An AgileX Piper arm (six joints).
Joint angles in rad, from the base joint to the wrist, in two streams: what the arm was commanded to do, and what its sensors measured. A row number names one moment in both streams.
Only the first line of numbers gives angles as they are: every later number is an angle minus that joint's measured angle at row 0.
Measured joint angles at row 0:
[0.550, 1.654, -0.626, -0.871, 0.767, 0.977]
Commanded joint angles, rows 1 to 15:
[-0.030, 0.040, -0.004, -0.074, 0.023, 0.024]
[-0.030, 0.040, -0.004, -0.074, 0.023, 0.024]
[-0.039, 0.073, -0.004, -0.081, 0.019, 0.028]
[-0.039, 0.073, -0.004, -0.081, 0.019, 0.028]
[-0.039, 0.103, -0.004, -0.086, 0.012, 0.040]
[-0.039, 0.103, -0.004, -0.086, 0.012, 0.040]
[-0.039, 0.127, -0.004, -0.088, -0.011, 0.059]
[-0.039, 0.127, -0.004, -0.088, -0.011, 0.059]
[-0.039, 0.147, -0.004, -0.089, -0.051, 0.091]
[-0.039, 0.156, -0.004, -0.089, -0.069, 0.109]
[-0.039, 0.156, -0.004, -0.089, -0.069, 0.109]
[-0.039, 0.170, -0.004, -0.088, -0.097, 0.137]
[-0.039, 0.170, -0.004, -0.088, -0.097, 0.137]
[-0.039, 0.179, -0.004, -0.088, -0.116, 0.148]
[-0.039, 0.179, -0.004, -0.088, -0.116, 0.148]
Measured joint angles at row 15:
[-0.037, 0.166, -0.001, -0.070, -0.084, 0.109]
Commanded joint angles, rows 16 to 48:
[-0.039, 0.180, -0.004, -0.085, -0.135, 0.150]
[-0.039, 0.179, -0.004, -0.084, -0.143, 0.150]
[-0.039, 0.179, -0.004, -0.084, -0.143, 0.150]
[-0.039, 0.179, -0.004, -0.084, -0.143, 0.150]
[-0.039, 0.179, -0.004, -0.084, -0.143, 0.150]
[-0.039, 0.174, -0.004, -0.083, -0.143, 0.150]
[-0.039, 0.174, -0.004, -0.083, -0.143, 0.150]
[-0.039, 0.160, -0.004, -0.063, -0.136, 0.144]
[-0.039, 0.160, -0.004, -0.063, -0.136, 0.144]
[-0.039, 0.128, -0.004, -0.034, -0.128, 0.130]
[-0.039, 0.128, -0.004, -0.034, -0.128, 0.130]
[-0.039, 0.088, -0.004, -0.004, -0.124, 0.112]
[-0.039, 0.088, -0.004, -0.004, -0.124, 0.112]
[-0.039, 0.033, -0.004, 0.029, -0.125, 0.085]
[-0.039, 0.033, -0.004, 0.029, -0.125, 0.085]
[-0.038, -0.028, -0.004, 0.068, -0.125, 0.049]
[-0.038, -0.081, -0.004, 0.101, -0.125, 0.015]
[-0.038, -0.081, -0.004, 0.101, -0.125, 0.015]
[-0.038, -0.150, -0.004, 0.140, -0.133, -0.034]
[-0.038, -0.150, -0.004, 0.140, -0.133, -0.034]
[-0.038, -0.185, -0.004, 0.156, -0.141, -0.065]
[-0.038, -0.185, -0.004, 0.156, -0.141, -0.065]
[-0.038, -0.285, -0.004, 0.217, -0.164, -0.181]
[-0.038, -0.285, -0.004, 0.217, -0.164, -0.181]
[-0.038, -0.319, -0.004, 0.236, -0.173, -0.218]
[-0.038, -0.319, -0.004, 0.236, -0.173, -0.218]
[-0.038, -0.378, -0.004, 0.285, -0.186, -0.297]
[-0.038, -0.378, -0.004, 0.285, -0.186, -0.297]
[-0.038, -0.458, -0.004, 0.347, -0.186, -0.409]
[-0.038, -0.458, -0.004, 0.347, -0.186, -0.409]
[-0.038, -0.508, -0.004, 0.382, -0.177, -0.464]
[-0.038, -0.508, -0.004, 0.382, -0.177, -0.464]
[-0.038, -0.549, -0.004, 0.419, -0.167, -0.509]
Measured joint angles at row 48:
[-0.037, -0.495, 0.000, 0.372, -0.182, -0.430]
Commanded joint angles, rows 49 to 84:
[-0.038, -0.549, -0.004, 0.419, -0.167, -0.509]
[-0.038, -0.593, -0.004, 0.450, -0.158, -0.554]
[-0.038, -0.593, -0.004, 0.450, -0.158, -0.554]
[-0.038, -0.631, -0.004, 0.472, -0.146, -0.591]
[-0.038, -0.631, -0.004, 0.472, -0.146, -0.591]
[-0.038, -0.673, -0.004, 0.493, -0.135, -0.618]
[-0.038, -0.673, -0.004, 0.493, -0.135, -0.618]
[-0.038, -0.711, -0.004, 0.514, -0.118, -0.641]
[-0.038, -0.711, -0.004, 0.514, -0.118, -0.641]
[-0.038, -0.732, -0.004, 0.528, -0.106, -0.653]
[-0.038, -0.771, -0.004, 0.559, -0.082, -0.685]
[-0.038, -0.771, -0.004, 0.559, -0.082, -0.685]
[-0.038, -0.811, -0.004, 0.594, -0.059, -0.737]
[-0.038, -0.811, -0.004, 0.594, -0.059, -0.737]
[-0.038, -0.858, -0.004, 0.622, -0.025, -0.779]
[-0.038, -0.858, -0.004, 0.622, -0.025, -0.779]
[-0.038, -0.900, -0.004, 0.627, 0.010, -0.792]
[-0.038, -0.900, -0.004, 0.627, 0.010, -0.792]
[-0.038, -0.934, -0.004, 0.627, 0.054, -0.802]
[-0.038, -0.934, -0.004, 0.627, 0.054, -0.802]
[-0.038, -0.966, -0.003, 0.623, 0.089, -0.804]
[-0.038, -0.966, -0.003, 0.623, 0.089, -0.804]
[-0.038, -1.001, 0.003, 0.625, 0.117, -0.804]
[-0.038, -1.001, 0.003, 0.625, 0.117, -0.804]
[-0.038, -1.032, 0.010, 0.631, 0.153, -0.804]
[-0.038, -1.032, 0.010, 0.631, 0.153, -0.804]
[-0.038, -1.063, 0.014, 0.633, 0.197, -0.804]
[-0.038, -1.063, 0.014, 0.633, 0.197, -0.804]
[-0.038, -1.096, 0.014, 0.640, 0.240, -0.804]
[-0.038, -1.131, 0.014, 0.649, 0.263, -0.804]
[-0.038, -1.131, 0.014, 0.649, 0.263, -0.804]
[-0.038, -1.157, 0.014, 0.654, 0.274, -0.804]
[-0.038, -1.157, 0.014, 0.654, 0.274, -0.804]
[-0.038, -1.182, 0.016, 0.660, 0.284, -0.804]
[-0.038, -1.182, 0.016, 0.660, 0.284, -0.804]
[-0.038, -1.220, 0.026, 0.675, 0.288, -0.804]
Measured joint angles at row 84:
[-0.037, -1.174, 0.012, 0.657, 0.273, -0.794]
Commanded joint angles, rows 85 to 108:
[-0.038, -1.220, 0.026, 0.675, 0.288, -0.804]
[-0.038, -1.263, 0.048, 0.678, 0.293, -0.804]
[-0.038, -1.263, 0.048, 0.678, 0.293, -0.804]
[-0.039, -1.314, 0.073, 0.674, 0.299, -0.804]
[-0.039, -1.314, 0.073, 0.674, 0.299, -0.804]
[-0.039, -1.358, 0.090, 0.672, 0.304, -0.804]
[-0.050, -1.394, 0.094, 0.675, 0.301, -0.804]
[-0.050, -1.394, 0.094, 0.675, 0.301, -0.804]
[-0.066, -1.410, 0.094, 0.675, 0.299, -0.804]
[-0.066, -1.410, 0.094, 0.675, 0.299, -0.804]
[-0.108, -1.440, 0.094, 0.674, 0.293, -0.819]
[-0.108, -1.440, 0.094, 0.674, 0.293, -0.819]
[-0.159, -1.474, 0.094, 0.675, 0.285, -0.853]
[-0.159, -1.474, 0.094, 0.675, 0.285, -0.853]
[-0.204, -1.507, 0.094, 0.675, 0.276, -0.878]
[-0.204, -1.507, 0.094, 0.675, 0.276, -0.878]
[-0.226, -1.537, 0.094, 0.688, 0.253, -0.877]
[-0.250, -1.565, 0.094, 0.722, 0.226, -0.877]
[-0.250, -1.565, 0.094, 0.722, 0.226, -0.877]
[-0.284, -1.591, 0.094, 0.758, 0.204, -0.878]
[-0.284, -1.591, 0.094, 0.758, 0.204, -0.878]
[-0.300, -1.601, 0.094, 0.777, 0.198, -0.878]
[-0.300, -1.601, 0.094, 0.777, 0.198, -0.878]
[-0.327, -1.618, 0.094, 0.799, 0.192, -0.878]
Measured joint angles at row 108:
[-0.289, -1.591, 0.093, 0.761, 0.217, -0.867]
